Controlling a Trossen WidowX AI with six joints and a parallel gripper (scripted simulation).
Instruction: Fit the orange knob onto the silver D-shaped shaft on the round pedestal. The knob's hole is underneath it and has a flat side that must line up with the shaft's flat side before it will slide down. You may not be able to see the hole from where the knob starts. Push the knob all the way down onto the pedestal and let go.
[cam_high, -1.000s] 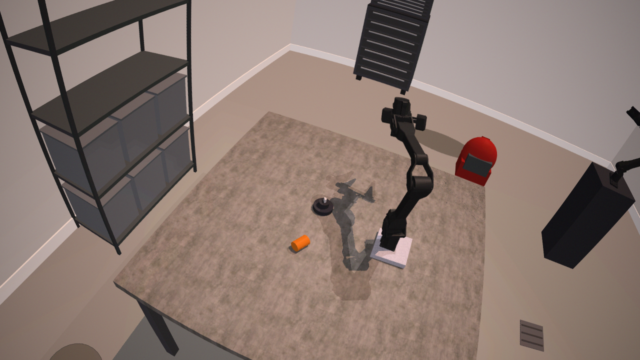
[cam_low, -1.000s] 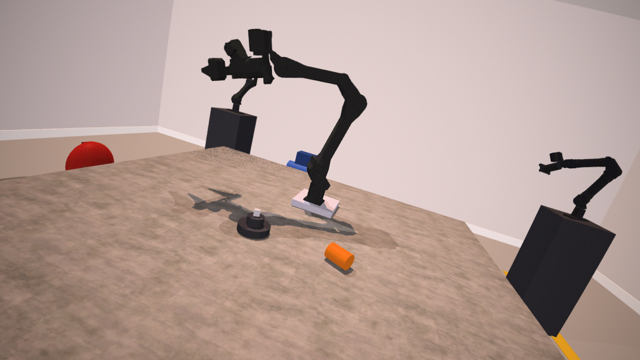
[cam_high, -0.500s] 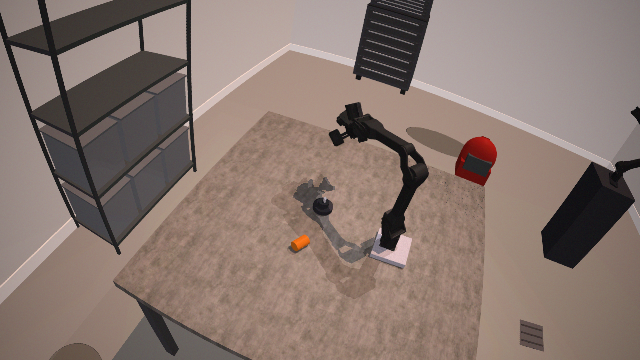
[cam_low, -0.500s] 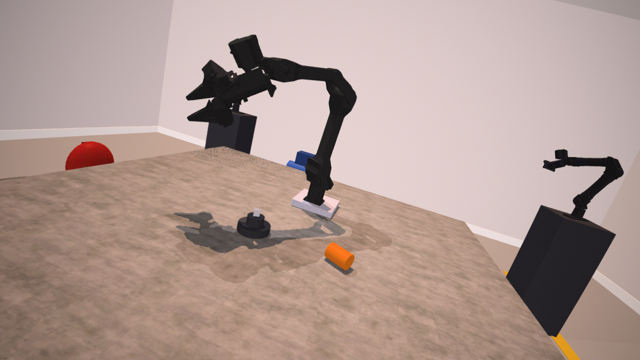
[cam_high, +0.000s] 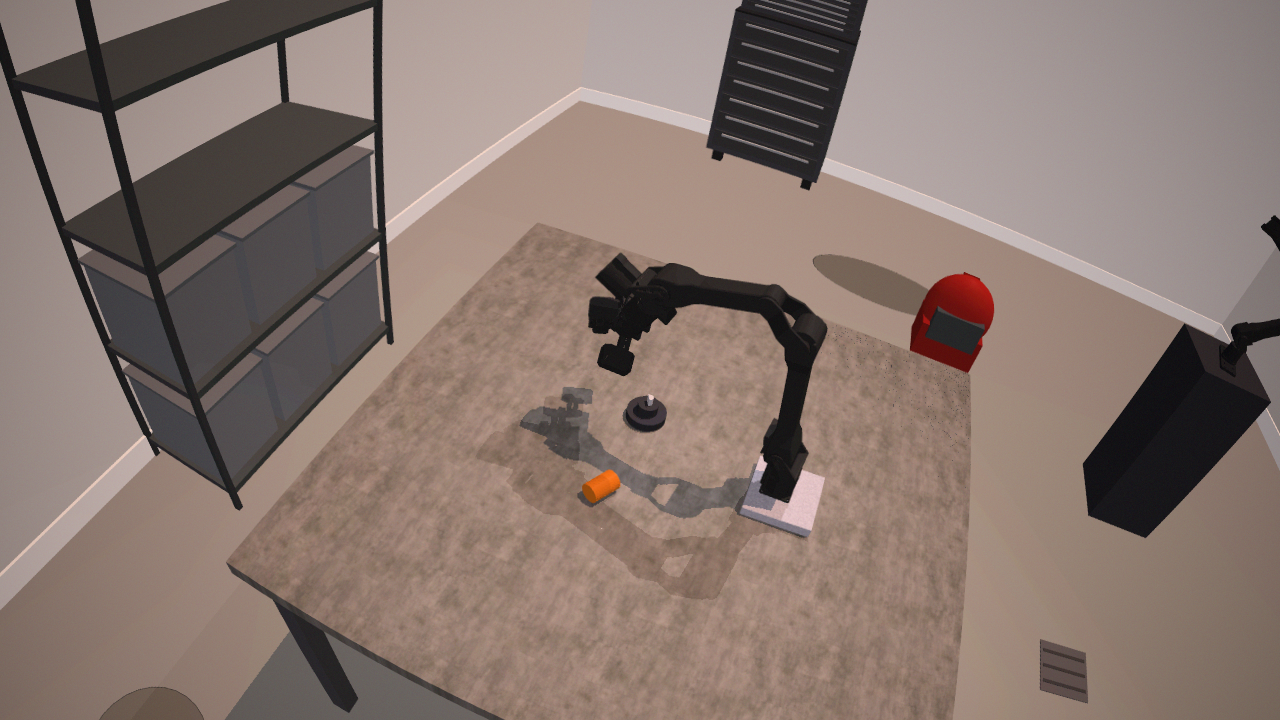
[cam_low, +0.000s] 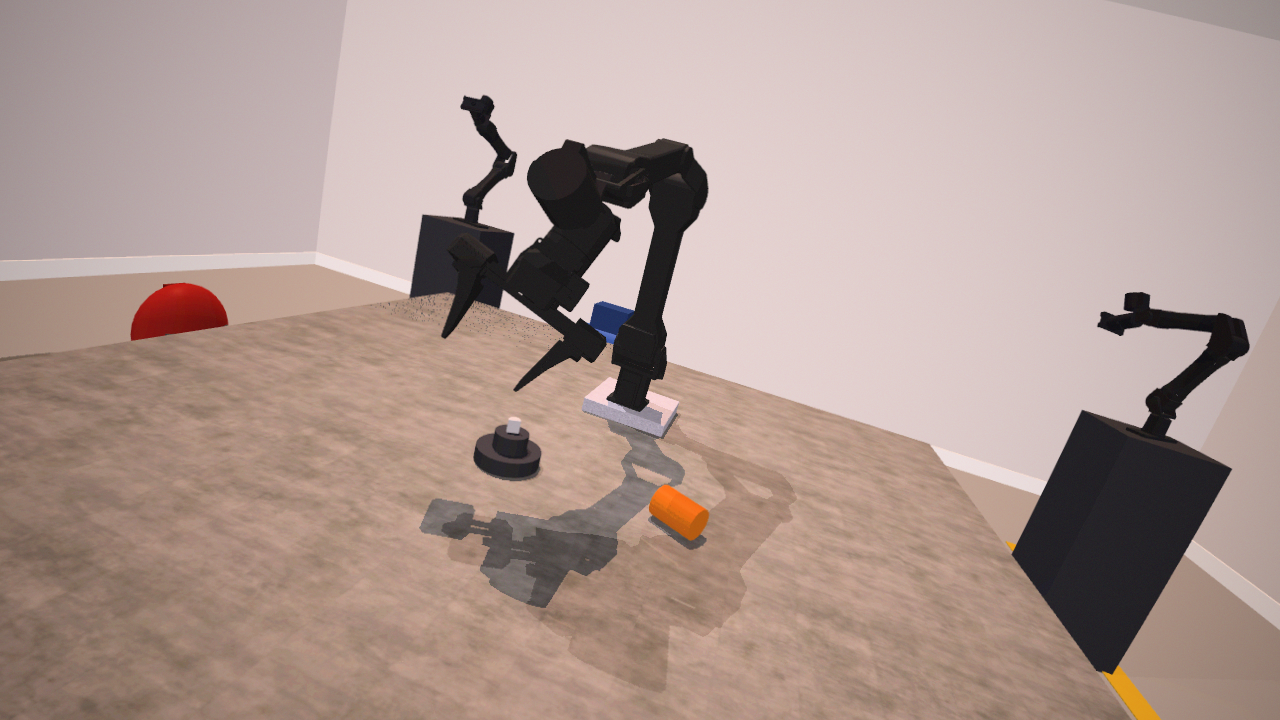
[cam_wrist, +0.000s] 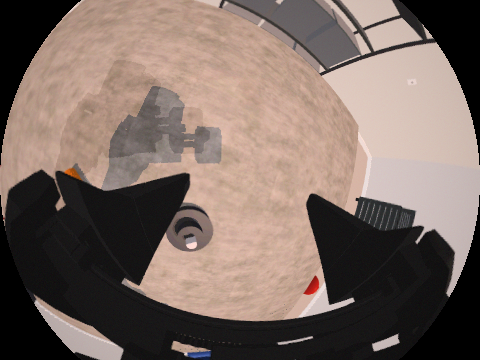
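Right now my gripper tip is 10 cm past the orange knob, 25 cm to the right of it and 13 cm above it. The rest, counted from my gripper tip: round pedestal 11 cm behind, 12 cm below.
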